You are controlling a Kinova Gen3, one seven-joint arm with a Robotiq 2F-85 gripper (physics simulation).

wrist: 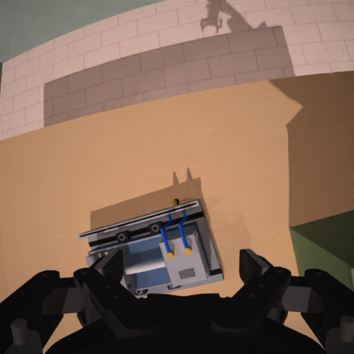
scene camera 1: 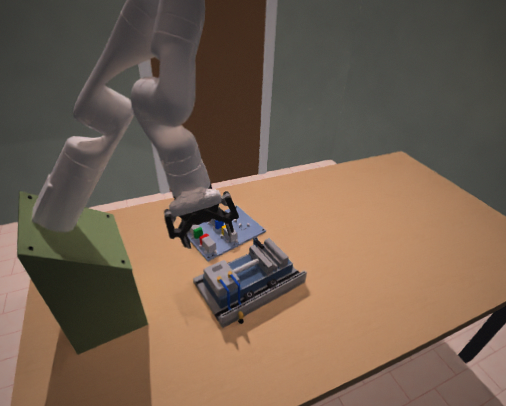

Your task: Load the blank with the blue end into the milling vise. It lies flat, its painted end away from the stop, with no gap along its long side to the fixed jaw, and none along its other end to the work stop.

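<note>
The blank with the blue end (scene camera 1: 219, 223) lies on the blue board behind the vise; its grey part is mostly hidden by the gripper in the scene view. The vise (scene camera 1: 215, 276) (wrist: 195, 250) stands on the table, in front of the board. Its fixed jaw (scene camera 1: 276, 251) is at the far right end, with the moving jaw (scene camera 1: 261, 259) beside it and a narrow gap between. The dark work stop (scene camera 1: 256, 241) shows at the jaws' rear end. My gripper (scene camera 1: 209, 238) (wrist: 181, 262) is open and empty, above the board and vise area.
The blue board (scene camera 1: 253, 231) also carries blanks with green (scene camera 1: 198, 232), red (scene camera 1: 204, 238) and yellow (scene camera 1: 223, 231) ends, and small pegs. Blue hoses (scene camera 1: 237, 290) (wrist: 165, 241) rise from the vise's front. The green pedestal (scene camera 1: 90, 295) (wrist: 327, 245) stands at the table's left.
</note>
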